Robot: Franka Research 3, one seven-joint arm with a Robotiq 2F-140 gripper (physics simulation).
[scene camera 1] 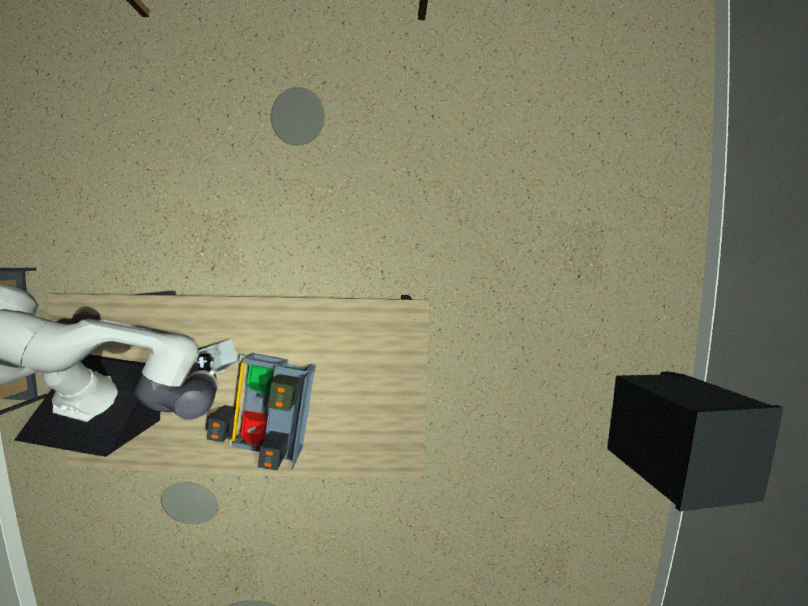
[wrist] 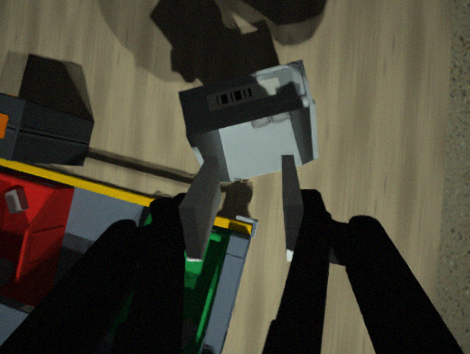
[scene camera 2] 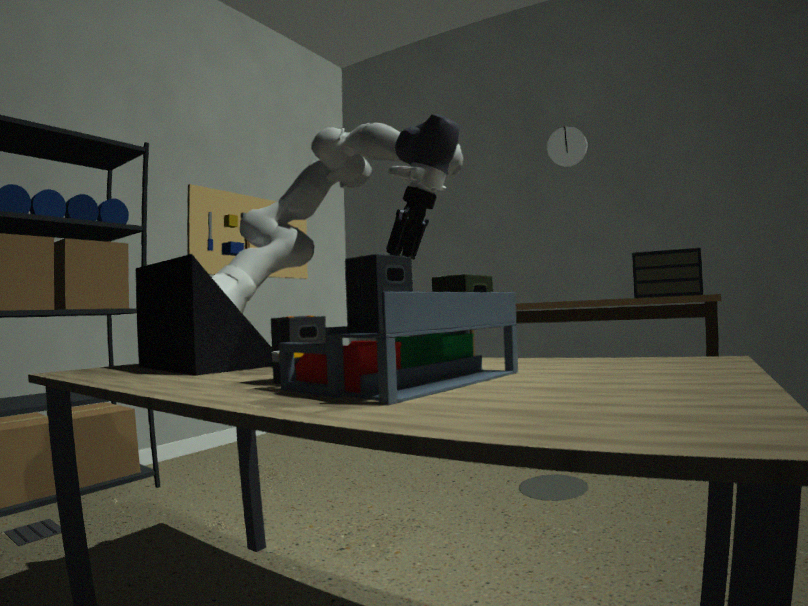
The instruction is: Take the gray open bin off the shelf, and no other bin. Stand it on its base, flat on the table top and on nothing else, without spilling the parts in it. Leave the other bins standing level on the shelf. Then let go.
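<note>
The gray open bin (scene camera 1: 223, 352) (wrist: 260, 150) is on the table top (scene camera 1: 365, 391) (scene camera 2: 587, 410) (wrist: 390, 100), beside the end of the shelf (scene camera 1: 303, 417) (scene camera 2: 450, 313) (wrist: 232, 265). It looks upright on its base, its labelled face towards the top of the wrist view, with pale parts visible inside near that face. My gripper (scene camera 1: 204, 360) (scene camera 2: 402, 254) (wrist: 250, 177) is above the bin, fingers parted and nothing between them. The bin does not show in scene camera 2. A green bin (scene camera 1: 259, 378) (scene camera 2: 437, 347) and a red bin (scene camera 1: 253, 427) (wrist: 40, 215) sit on the shelf.
An olive box (scene camera 1: 282, 392) (scene camera 2: 460, 283) and a tall dark box (scene camera 1: 270, 453) (scene camera 2: 365, 293) are at the shelf's rear side. Another dark box (scene camera 1: 219, 424) (scene camera 2: 298, 329) (wrist: 50, 132) stands in front of the shelf's yellow-edged side.
</note>
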